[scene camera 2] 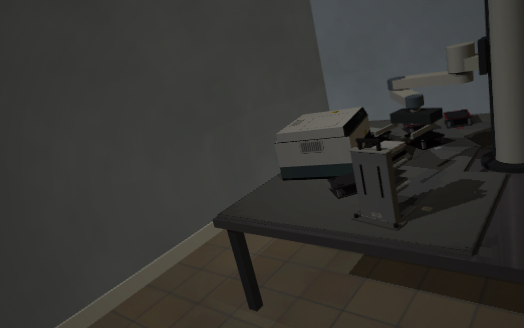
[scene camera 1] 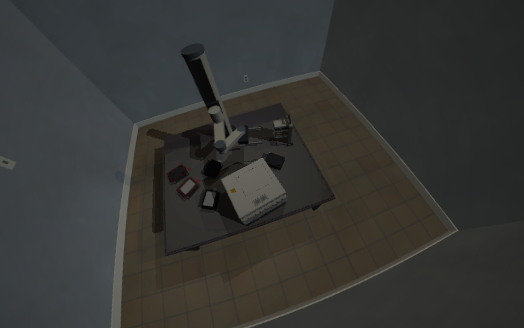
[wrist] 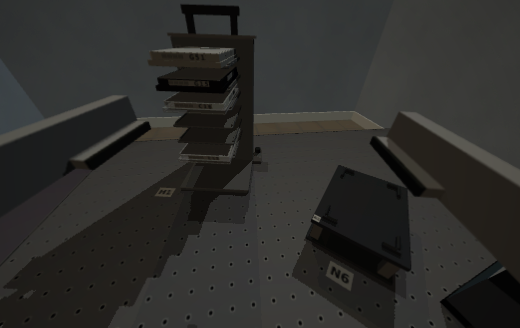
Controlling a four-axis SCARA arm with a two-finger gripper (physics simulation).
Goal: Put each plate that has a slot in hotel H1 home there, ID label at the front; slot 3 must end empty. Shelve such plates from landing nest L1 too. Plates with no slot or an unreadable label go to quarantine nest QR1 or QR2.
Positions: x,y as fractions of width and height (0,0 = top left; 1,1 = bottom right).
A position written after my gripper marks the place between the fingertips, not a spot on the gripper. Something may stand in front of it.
Note:
In view: my gripper (scene camera 2: 0.75,0.41), a plate C16 (wrist: 0.35,0.31), a black plate (wrist: 0.39,0.25) and a hotel H1 (wrist: 0.47,0.14).
My gripper is seen too in the wrist view (wrist: 0.50,0.36).

